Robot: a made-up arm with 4 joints.
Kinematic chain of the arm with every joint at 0, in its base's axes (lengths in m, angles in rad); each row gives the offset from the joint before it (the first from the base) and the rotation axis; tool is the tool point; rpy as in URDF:
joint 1: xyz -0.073 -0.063 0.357 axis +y
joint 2: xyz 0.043 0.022 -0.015 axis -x
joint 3: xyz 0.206 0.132 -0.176 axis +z
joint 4: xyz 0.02 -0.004 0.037 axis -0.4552 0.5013 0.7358
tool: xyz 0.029 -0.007 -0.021 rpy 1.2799 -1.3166 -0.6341
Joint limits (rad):
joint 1: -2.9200..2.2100
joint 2: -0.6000..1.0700
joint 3: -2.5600..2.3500
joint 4: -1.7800..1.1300
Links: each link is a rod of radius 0.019 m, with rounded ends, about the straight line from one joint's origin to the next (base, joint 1, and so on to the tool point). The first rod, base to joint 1, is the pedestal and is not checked.
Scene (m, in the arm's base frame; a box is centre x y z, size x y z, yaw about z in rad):
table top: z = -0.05
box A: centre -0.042 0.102 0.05 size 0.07 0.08 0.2 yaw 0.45
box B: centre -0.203 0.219 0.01 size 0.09 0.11 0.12 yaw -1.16
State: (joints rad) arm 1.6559 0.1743 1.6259 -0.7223
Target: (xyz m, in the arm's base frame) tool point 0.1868 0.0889 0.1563
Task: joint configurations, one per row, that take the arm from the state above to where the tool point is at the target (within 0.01 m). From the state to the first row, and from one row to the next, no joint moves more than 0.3 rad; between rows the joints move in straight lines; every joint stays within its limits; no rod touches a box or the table.
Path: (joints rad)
1: 1.3740 0.4359 1.8673 -0.8221
2: 1.0921 0.6976 2.1086 -0.9218
3: 0.8102 0.9592 2.3500 -1.0216
4: 0.5180 0.7421 2.2390 -0.9016
5: 0.2259 0.5250 2.1279 -0.7815
6: -0.0663 0.3079 2.0169 -0.6615

